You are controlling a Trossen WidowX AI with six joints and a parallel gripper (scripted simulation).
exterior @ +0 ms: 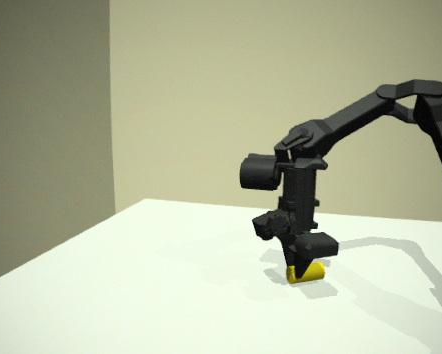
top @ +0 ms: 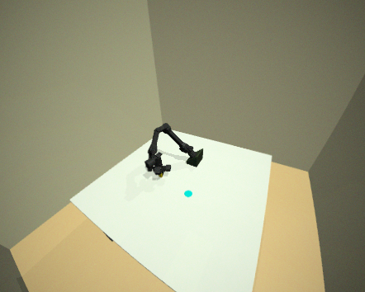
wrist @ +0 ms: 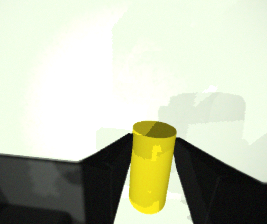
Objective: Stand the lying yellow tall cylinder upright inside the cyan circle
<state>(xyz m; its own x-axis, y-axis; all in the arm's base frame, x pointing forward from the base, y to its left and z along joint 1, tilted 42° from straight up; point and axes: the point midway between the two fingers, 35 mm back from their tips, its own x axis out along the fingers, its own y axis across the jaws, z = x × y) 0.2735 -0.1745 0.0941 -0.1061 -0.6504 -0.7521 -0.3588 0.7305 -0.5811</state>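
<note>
The cyan circle is 280 mm to the left of my gripper tip, 70 mm ahead of it and 20 mm below it. From my gripper tip the other things lie so: yellow tall cylinder 20 mm behind, 10 mm to the right.
</note>
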